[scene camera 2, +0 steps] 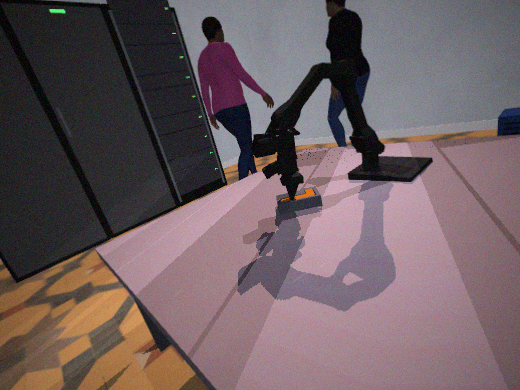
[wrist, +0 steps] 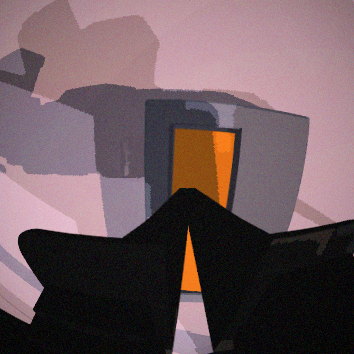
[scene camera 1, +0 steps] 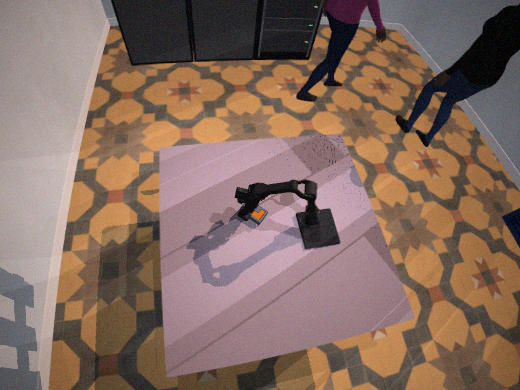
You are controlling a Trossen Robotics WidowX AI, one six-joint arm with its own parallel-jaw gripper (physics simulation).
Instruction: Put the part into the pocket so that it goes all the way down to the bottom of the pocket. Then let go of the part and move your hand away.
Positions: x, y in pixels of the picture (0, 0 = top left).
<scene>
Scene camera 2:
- my gripper: 291, 199
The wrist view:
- my gripper: 186, 195
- orange part: 202, 159, gripped by my gripper
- grey pocket block: 269, 149
</scene>
